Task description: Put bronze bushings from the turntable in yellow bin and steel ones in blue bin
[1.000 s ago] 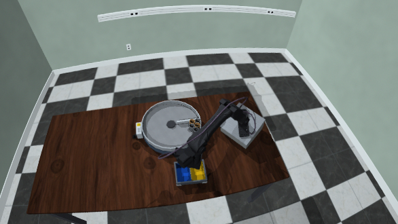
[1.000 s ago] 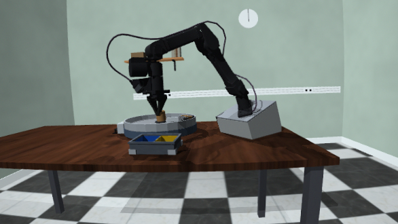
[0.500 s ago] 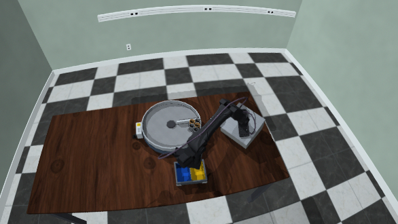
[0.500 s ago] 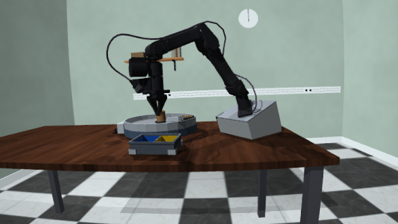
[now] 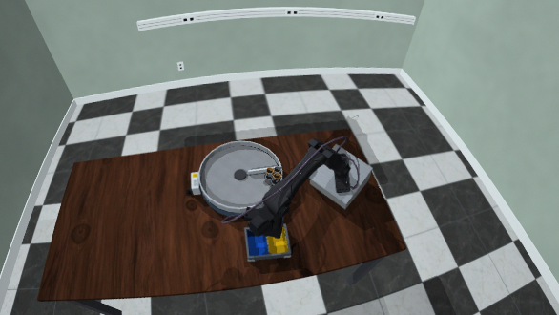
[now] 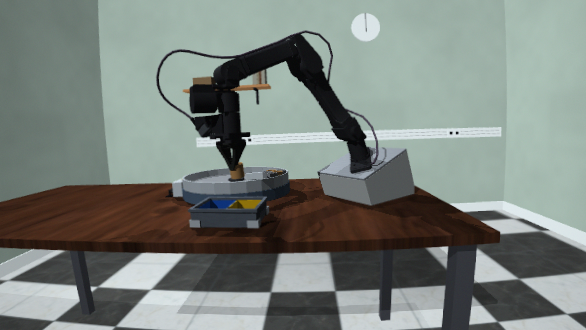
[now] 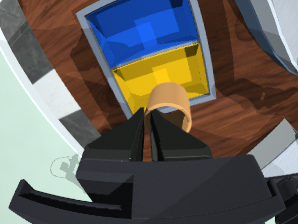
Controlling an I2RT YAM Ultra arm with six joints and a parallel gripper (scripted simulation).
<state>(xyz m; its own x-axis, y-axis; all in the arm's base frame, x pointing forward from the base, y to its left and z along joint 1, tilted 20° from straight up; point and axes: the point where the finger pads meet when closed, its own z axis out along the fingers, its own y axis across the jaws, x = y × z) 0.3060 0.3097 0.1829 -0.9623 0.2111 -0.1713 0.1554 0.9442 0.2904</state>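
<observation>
The bin tray is 20 mm ahead of my hand, 10 mm to the right of it and 130 mm below it. Also, from my hand: grey turntable 170 mm ahead, 360 mm to the right, 100 mm below; yellow bin 20 mm behind, 20 mm to the right, 140 mm below; blue bin 70 mm ahead, 10 mm to the right, 140 mm below.
</observation>
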